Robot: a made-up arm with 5 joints. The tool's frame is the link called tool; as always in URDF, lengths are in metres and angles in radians. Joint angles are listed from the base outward.
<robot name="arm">
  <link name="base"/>
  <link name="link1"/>
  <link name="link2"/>
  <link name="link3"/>
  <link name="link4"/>
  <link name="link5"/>
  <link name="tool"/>
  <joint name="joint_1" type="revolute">
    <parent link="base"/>
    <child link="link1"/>
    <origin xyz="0 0 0.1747" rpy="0 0 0"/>
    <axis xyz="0 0 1"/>
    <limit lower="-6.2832" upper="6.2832"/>
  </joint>
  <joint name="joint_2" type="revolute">
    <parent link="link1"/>
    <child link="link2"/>
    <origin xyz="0 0 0" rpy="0 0 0"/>
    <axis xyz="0 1 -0.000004"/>
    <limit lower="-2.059" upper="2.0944"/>
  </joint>
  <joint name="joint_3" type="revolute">
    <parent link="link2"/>
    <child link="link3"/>
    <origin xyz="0.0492 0 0.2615" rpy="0 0 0"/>
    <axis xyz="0 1 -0.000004"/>
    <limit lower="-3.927" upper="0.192"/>
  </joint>
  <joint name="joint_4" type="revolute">
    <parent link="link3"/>
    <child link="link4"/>
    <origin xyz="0.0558 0 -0.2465" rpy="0 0 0"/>
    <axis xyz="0 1 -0.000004"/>
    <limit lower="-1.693" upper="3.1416"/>
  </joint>
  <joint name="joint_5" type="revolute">
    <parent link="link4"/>
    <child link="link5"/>
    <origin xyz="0.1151 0 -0.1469" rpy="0 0 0"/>
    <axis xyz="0 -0.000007 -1"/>
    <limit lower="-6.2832" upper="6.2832"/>
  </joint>
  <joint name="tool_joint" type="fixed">
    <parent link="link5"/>
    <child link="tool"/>
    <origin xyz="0 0 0" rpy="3.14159 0 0"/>
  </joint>
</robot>
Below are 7 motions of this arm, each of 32 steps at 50 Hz.
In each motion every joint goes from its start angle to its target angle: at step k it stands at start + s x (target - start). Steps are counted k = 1, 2, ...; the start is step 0. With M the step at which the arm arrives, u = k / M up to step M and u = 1 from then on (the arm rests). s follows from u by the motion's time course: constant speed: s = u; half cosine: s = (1 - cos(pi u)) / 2; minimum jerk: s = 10 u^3 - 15 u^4 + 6 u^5.
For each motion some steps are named. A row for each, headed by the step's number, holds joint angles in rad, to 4 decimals.
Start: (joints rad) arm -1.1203 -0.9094 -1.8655 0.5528 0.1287
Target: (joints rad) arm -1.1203 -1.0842 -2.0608 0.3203 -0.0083
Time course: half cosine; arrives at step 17
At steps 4, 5, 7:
4: -1.1203 -0.9322 -1.8910 0.5225 0.1108
5: -1.1203 -0.9441 -1.9043 0.5066 0.1015
7: -1.1203 -0.9729 -1.9364 0.4684 0.0789

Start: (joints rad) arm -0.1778 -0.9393 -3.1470 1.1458 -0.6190
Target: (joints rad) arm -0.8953 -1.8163 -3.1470 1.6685 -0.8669
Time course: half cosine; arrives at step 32
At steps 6, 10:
6: -0.2383 -1.0132 -3.1470 1.1898 -0.6399
10: -0.3372 -1.1342 -3.1470 1.2620 -0.6741

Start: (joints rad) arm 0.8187 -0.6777 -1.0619 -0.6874 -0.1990
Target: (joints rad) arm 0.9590 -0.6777 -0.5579 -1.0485 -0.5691
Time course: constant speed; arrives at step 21
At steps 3, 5, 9, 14, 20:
3: 0.8387 -0.6777 -0.9899 -0.7390 -0.2519
5: 0.8521 -0.6777 -0.9419 -0.7734 -0.2871
9: 0.8788 -0.6777 -0.8459 -0.8422 -0.3576
14: 0.9122 -0.6777 -0.7259 -0.9281 -0.4457
20: 0.9523 -0.6777 -0.5819 -1.0313 -0.5515

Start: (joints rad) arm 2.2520 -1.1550 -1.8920 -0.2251 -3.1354
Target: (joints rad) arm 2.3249 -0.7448 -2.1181 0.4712 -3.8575
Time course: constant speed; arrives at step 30
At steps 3, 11, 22, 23, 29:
3: 2.2593 -1.1140 -1.9146 -0.1555 -3.2076
11: 2.2787 -1.0046 -1.9749 0.0302 -3.4002
22: 2.3055 -0.8542 -2.0578 0.2855 -3.6649
23: 2.3079 -0.8405 -2.0653 0.3087 -3.6890
29: 2.3225 -0.7585 -2.1106 0.4480 -3.8334

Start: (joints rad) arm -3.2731 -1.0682 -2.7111 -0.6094 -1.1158
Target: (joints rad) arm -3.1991 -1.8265 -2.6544 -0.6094 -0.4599
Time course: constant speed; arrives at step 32
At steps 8, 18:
8: -3.2546 -1.2578 -2.6969 -0.6094 -0.9518
18: -3.2315 -1.4947 -2.6792 -0.6094 -0.7469

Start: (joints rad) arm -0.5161 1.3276 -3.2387 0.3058 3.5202
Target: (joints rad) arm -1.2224 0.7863 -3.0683 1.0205 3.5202
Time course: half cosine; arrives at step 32
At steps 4, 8, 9, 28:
4: -0.5430 1.3070 -3.2322 0.3330 3.5202
8: -0.6195 1.2483 -3.2137 0.4105 3.5202
9: -0.6452 1.2286 -3.2076 0.4364 3.5202
28: -1.1955 0.8069 -3.0748 0.9933 3.5202

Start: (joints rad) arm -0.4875 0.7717 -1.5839 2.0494 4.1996
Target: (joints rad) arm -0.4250 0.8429 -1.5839 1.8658 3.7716
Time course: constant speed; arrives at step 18
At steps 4, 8, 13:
4: -0.4736 0.7875 -1.5839 2.0086 4.1045
8: -0.4597 0.8033 -1.5839 1.9678 4.0094
13: -0.4424 0.8231 -1.5839 1.9168 3.8905

